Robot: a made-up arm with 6 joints.
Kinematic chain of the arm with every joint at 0, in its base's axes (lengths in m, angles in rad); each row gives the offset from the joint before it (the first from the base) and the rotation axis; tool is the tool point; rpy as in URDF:
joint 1: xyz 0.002 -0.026 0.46 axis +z
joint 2: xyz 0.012 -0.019 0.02 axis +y
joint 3: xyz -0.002 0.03 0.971 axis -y
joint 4: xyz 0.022 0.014 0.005 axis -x
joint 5: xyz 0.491 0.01 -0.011 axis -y
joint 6: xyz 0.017 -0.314 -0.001 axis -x
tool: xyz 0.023 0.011 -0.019 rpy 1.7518 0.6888 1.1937
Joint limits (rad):
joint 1: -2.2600..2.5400
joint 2: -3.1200..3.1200
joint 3: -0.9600..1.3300
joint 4: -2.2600..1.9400
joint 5: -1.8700..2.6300
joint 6: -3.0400..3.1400
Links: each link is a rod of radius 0.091 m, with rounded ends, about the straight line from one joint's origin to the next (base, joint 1, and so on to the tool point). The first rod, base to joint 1, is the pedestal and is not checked.
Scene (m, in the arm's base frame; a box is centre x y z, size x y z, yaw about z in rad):
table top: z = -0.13
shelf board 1: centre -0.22 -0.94 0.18 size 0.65 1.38 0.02 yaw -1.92
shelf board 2: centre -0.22 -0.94 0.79 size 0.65 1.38 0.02 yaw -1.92
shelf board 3: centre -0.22 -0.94 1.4 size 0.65 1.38 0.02 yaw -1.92
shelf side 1: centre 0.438 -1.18 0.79 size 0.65 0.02 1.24 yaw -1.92
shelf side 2: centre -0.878 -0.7 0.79 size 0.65 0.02 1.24 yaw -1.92
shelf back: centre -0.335 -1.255 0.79 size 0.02 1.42 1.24 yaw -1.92
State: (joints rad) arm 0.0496 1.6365 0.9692 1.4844 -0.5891 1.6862
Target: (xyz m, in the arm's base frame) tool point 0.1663 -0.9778 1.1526
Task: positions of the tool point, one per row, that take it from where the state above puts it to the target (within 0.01 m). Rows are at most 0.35 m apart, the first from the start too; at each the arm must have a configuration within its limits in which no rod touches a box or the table.
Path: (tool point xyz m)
1: 1.5750 -0.1560 0.5723
2: 1.4517 -0.3061 0.7868
3: 1.2485 -0.4234 0.9648
4: 0.9825 -0.4935 1.0917
5: 0.6756 -0.5082 1.1565
6: 0.3530 -0.4653 1.1526
7: 0.3597 -0.6243 1.1693
8: 0.3002 -0.8040 1.1693
9: 0.1663 -0.9778 1.1526

